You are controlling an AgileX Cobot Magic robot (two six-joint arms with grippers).
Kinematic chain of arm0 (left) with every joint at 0, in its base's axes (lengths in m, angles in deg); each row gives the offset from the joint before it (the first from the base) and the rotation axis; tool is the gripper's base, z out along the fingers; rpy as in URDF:
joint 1: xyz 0 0 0.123 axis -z
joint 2: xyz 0 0 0 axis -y
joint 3: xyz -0.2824 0 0.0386 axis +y
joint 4: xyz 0.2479 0 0.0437 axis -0.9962 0 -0.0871
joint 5: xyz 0 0 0 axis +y
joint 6: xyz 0.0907 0 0.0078 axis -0.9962 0 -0.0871
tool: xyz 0 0 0 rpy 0 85 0
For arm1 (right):
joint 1: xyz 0 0 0.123 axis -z
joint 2: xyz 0 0 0 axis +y
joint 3: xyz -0.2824 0 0.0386 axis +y
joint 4: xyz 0.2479 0 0.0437 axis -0.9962 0 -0.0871
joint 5: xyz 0 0 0 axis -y
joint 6: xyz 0.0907 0 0.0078 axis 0.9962 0 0.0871
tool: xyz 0 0 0 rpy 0 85 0
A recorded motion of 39 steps. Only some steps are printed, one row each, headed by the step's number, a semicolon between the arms.
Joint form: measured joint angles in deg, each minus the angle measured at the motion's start. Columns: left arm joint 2, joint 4, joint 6, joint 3, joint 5, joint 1; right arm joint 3, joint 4, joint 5, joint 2, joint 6, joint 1.
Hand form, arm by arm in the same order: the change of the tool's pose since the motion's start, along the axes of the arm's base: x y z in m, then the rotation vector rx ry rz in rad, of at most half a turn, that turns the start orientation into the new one. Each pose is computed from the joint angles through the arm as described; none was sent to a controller.
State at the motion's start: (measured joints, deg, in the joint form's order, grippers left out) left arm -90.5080 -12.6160 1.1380 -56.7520 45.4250 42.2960; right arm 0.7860 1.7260 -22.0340 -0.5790 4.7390 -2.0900
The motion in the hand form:
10: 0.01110 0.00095 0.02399 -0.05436 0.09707 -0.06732; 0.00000 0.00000 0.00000 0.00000 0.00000 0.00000
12: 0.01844 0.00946 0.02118 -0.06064 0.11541 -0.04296; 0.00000 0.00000 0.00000 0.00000 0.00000 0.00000
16: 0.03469 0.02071 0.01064 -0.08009 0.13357 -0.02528; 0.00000 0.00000 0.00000 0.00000 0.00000 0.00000
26: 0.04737 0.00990 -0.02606 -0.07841 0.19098 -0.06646; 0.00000 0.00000 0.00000 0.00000 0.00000 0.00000
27: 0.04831 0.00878 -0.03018 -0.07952 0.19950 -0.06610; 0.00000 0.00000 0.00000 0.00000 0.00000 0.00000
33: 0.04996 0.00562 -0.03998 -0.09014 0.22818 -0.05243; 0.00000 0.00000 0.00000 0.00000 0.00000 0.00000
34: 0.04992 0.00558 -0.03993 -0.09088 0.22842 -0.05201; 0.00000 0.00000 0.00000 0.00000 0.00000 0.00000
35: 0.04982 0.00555 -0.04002 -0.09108 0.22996 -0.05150; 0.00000 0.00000 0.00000 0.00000 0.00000 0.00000
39: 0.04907 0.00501 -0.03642 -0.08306 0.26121 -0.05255; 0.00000 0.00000 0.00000 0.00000 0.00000 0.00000
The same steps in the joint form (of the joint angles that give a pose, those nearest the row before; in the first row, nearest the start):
10: -0.19 11.23 -13.93 -6.50 7.33 -3.87; 0.00 0.00 0.00 0.00 0.00 0.00
12: -0.70 12.62 -15.57 -6.50 7.52 -6.30; 0.00 0.00 0.00 0.00 0.00 0.00
16: -2.87 15.37 -19.85 -6.61 5.87 -10.34; 0.00 0.00 0.00 0.00 0.00 0.00
26: -9.68 18.58 -24.42 -6.61 2.01 -10.53; 0.00 0.00 0.00 0.00 0.00 0.00
27: -10.42 19.01 -24.68 -6.61 1.68 -10.53; 0.00 0.00 0.00 0.00 0.00 0.00
33: -12.22 20.64 -24.87 -6.68 1.16 -10.53; 0.00 0.00 0.00 0.00 0.00 0.00
34: -12.21 20.69 -24.87 -6.67 1.16 -10.53; 0.00 0.00 0.00 0.00 0.00 0.00
35: -12.22 20.75 -24.87 -6.67 1.22 -10.53; 0.00 0.00 0.00 0.00 0.00 0.00
39: -12.27 21.11 -24.93 -7.77 4.05 -10.53; 0.00 0.00 0.00 0.00 0.00 0.00

